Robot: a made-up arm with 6 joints.
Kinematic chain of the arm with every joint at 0, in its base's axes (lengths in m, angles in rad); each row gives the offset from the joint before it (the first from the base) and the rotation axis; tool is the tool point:
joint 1: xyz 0 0 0.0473 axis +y
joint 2: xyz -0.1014 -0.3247 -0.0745 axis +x
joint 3: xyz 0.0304 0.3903 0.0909 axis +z
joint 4: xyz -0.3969 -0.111 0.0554 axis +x
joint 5: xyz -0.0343 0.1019 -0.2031 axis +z
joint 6: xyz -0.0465 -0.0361 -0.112 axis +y
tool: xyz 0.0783 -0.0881 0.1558
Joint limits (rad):
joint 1: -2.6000..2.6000
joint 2: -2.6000..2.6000
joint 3: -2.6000..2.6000
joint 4: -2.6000..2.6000
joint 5: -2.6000..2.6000
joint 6: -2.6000..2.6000
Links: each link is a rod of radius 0.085 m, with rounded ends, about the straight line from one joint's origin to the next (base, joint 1, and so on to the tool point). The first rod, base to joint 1, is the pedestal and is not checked.
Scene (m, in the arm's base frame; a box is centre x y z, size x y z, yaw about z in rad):
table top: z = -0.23
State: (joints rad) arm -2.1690 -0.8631 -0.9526 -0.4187 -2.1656 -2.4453
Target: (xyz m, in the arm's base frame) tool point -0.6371 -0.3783 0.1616
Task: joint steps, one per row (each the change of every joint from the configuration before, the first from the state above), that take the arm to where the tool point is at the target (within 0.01 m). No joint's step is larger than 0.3 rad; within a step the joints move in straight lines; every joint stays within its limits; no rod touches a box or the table.
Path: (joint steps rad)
1: -0.1409 -0.1216 0.2902 0.0206 0.1705 -0.0516
2: -0.1410 -0.1216 0.2903 0.0206 0.1705 -0.0515
3: -0.1409 -0.1216 0.2902 0.0207 0.1705 -0.0516
4: -0.0011 0.1496 0.2285 -0.2688 0.0162 0.0000
5: -0.0010 0.1496 0.2285 -0.2687 0.0162 0.0000
6: -0.0010 0.1496 0.2285 -0.2688 0.0162 0.0000
7: -0.0010 0.1496 0.2285 -0.2688 0.0162 0.0000
8: -0.0010 0.1495 0.2285 -0.2687 0.0162 0.0000
9: -0.0011 0.1496 0.2284 -0.2688 0.0163 0.0000
10: -0.0010 0.1496 0.2285 -0.2687 0.0162 0.0000
11: -0.0010 0.1496 0.2285 -0.2688 0.0162 0.0000

